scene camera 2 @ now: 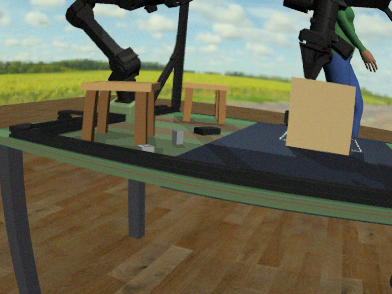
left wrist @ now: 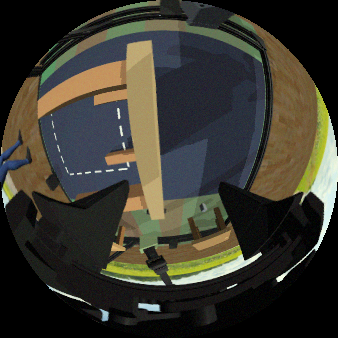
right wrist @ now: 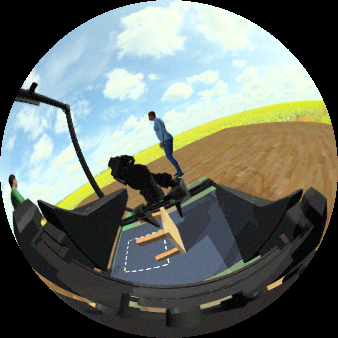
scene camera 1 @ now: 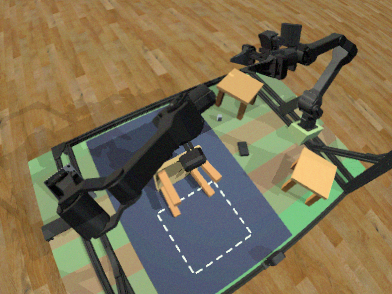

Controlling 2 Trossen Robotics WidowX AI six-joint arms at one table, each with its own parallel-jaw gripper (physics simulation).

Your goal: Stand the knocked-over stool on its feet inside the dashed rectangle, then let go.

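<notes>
The knocked-over stool (scene camera 1: pixel 170 189) (scene camera 2: pixel 320 117) (left wrist: pixel 145 125) (right wrist: pixel 172 232) lies on its side on the dark mat. Its seat is upright on edge and its legs point toward the dashed rectangle (scene camera 1: pixel 195 272) (left wrist: pixel 70 174) (right wrist: pixel 125 271). The seat is outside the outline; some leg ends reach over its nearer edge. My left gripper (left wrist: pixel 175 186) (right wrist: pixel 170 222) is open at the seat's upper edge, its fingers apart on either side of it. The arm hides part of the seat in scene camera 1. My right gripper is open and empty, raised beyond the table's back edge.
One upright stool (scene camera 1: pixel 240 86) (scene camera 2: pixel 120 86) stands at the back in scene camera 1; another stool (scene camera 1: pixel 314 172) (scene camera 2: pixel 206 87) stands at the right. A flat black block (scene camera 1: pixel 243 148) (scene camera 2: pixel 206 130) and a small grey block (scene camera 1: pixel 219 118) (scene camera 2: pixel 177 137) lie between mat and stools.
</notes>
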